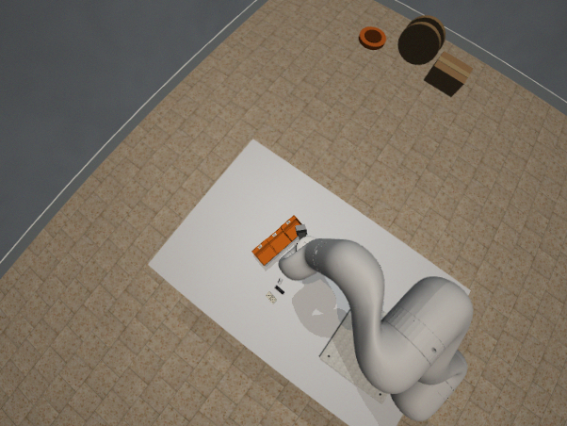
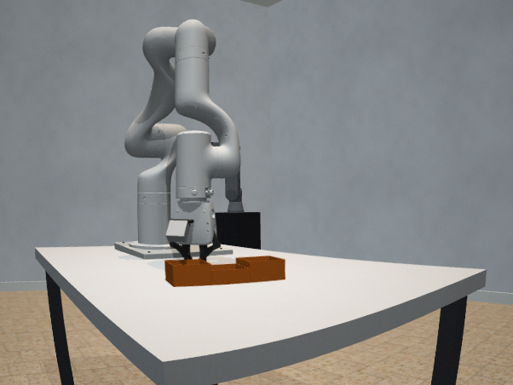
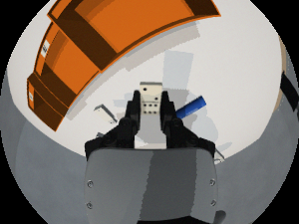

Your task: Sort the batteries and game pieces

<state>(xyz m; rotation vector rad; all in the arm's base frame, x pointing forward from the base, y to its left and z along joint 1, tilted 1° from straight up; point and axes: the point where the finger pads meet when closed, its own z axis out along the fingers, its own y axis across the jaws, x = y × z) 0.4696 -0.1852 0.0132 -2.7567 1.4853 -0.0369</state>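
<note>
My gripper is now 5 cm past the blue battery, 2 cm to the left of it and 2 cm above it. Round my hand: black battery (19 cm to the left, 2 cm below, 2 cm ahead); then bin (12 cm ahead, 1 cm to the right).
</note>
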